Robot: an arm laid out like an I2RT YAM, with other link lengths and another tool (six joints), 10 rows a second.
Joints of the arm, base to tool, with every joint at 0 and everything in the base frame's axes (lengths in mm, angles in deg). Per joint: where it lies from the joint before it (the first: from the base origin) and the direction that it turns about. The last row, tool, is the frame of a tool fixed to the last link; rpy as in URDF.
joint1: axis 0 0 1 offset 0 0 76.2
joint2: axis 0 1 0 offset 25.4 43.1 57.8
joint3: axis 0 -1 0 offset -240.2 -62.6 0
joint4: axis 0 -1 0 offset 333.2 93.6 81.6
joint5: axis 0 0 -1 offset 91.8 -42 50.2
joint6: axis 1 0 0 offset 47.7 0 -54.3
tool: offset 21 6 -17 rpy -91.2 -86.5 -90
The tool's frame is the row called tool.
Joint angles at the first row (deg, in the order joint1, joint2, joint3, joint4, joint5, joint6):
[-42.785 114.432 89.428 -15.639 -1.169 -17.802]
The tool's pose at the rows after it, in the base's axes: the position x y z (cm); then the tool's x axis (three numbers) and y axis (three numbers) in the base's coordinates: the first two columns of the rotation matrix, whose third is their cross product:
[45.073 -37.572 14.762 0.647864 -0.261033 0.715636 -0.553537 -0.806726 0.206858]
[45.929 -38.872 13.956 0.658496 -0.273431 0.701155 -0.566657 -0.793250 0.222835]
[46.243 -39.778 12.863 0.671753 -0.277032 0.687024 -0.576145 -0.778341 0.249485]
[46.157 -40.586 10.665 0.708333 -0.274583 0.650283 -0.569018 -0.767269 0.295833]
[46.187 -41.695 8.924 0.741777 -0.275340 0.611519 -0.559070 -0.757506 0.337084]
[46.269 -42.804 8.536 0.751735 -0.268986 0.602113 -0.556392 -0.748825 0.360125]
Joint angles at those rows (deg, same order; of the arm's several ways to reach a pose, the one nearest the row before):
[-42.917 120.137 94.608 -16.645 0.666 -17.978]
[-43.091 124.705 99.810 -18.131 2.219 -17.999]
[-43.288 127.721 102.388 -18.239 4.054 -18.546]
[-43.572 131.131 104.050 -18.174 6.437 -20.425]
[-44.009 135.262 107.656 -19.354 8.557 -22.218]
[-44.556 137.776 110.761 -19.857 9.431 -23.398]

